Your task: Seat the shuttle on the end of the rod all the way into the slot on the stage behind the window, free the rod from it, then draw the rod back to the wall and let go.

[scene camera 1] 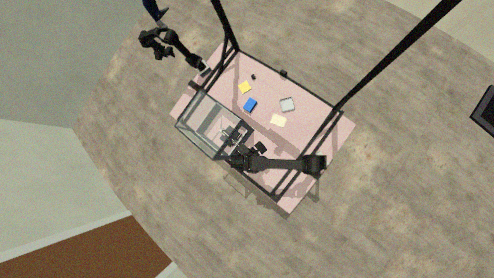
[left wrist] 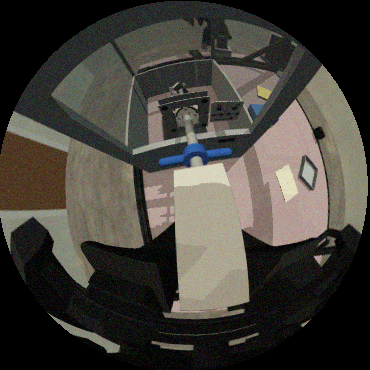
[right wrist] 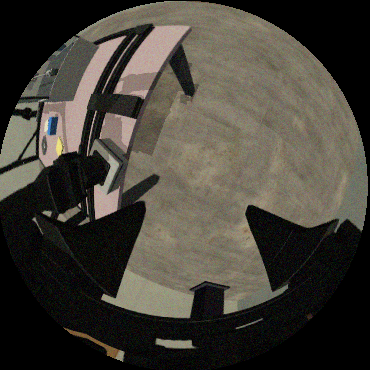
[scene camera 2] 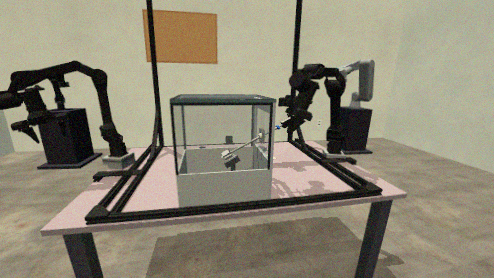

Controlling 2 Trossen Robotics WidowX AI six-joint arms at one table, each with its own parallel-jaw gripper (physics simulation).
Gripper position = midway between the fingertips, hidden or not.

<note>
The right gripper [scene camera 2: 52, 140] is open and holds nothing. Also in view: the left gripper [scene camera 2: 288, 133], a grey rod [left wrist: 211, 264] and a glass-walled box [scene camera 2: 223, 144].
The left gripper shows as well in the left wrist view [left wrist: 200, 217]. The right gripper shows as well in the right wrist view [right wrist: 198, 208]. The glass-walled box also shows in the left wrist view [left wrist: 116, 95].
</note>
